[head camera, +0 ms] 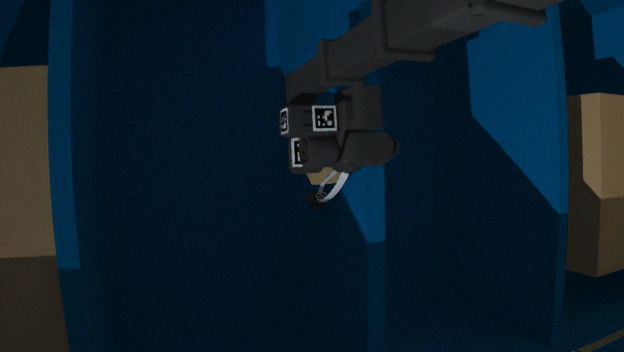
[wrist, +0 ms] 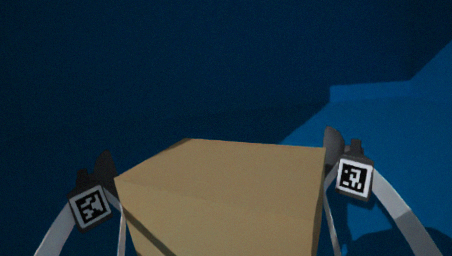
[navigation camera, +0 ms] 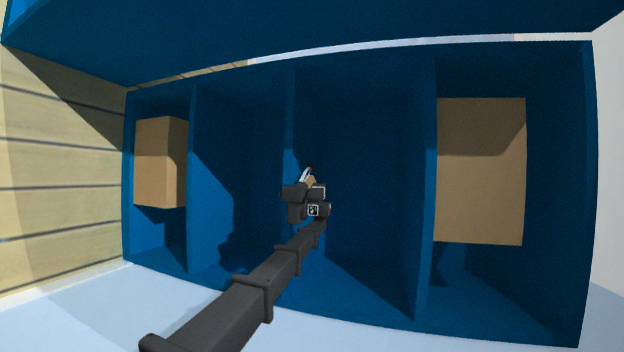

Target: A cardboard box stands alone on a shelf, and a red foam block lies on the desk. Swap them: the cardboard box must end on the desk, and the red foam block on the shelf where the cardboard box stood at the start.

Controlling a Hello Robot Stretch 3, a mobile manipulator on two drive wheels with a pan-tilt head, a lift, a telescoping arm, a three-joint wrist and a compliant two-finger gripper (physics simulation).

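Frame: origin at the robot's base, x back, y right, z up, level; centimetres.
Seen in the pictures: gripper, fingertip midpoint: (wrist: pixel 220 157).
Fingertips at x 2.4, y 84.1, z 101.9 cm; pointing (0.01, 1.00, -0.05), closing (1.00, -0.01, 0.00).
Observation:
Pixels of each thing's middle, then the offset from my fingertips to it.
- tan cardboard box at the middle of its body: (wrist: pixel 228 206) (head camera: pixel 323 152) (navigation camera: pixel 307 188) dz -0.3, dx +0.2, dy -5.9 cm
- large tan box at the middle of its body: (navigation camera: pixel 460 171) dz +56.4, dx -8.0, dy -0.1 cm
The tan cardboard box (head camera: pixel 322 176) (navigation camera: pixel 312 180) (wrist: pixel 225 200) stands in a wide compartment of the blue shelf, close to a divider, mostly covered by the wrist in the head and navigation views. My gripper (head camera: pixel 316 200) (navigation camera: pixel 311 167) (wrist: pixel 220 157) is open, with one fingertip on each side of the box in the wrist view. The right fingertip is very near or against the box's right edge; a narrow gap shows at the left one. I cannot tell whether either touches. The red foam block and the desk do not show in these views.
The blue shelf unit (navigation camera: pixel 424 240) has upright dividers on both sides of the arm. A large tan box (head camera: pixel 25 165) (navigation camera: pixel 480 195) stands in the compartment at the right in the navigation view, and another tan box (head camera: pixel 612 150) (navigation camera: pixel 152 165) stands in the left one.

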